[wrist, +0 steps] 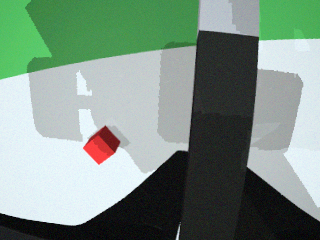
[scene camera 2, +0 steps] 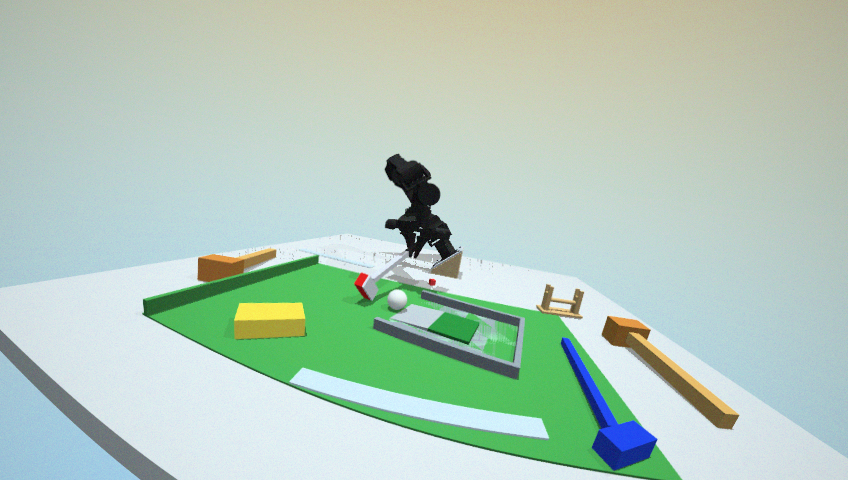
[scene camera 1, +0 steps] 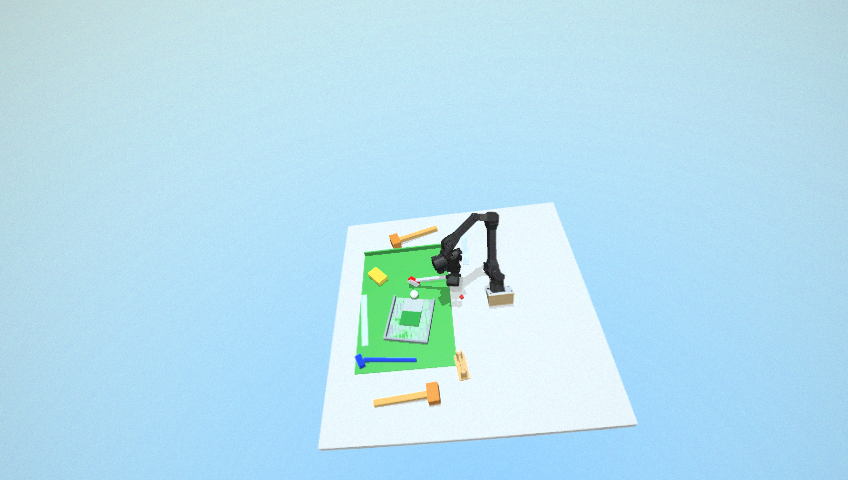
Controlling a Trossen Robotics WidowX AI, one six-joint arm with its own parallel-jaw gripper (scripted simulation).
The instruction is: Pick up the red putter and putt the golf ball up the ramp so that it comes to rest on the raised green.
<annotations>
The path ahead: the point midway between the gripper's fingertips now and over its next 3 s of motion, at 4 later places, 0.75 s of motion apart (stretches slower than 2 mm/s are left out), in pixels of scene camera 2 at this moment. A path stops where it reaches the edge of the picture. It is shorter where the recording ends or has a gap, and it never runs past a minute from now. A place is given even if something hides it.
The gripper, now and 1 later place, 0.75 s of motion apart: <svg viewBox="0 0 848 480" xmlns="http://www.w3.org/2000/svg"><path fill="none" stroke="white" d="M412 257L416 240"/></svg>
</annotations>
